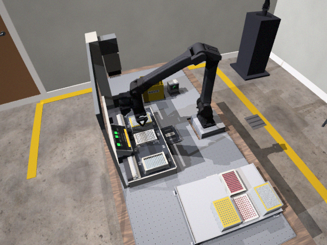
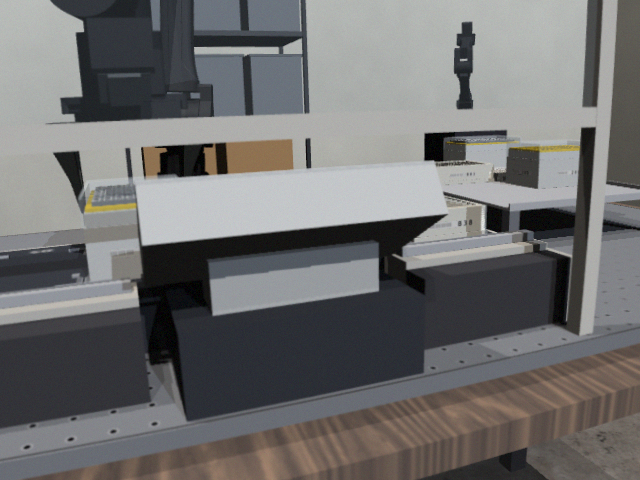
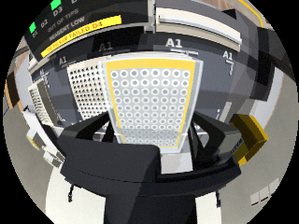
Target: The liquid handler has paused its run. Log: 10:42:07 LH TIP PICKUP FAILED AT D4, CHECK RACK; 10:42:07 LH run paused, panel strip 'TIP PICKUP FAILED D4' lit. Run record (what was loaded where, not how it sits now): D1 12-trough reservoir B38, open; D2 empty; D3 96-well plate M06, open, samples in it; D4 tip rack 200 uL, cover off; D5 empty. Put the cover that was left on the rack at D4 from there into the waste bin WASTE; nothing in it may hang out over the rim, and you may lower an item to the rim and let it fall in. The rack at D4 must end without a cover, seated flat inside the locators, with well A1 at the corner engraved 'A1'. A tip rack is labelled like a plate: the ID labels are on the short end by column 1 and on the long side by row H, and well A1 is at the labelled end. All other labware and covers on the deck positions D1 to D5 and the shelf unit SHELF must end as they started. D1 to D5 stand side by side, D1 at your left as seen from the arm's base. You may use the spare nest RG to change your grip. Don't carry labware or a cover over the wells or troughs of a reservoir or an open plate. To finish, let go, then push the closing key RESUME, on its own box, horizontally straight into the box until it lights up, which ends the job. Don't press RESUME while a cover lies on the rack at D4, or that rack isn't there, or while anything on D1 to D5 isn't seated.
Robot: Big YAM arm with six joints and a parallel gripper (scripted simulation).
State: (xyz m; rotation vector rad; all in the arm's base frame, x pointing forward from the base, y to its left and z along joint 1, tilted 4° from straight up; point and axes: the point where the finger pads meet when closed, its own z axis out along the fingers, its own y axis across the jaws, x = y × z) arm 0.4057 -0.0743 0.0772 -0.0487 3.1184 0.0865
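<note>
Now: hand 10 cm to the right of the white well plate and 5 cm above it. Round my hand: clear cover (1 cm above); tall handler column (30 cm to the right, 18 cm ahead, 16 cm above); reservoir (29 cm to the left, 5 cm below, 1 cm behind).
</note>
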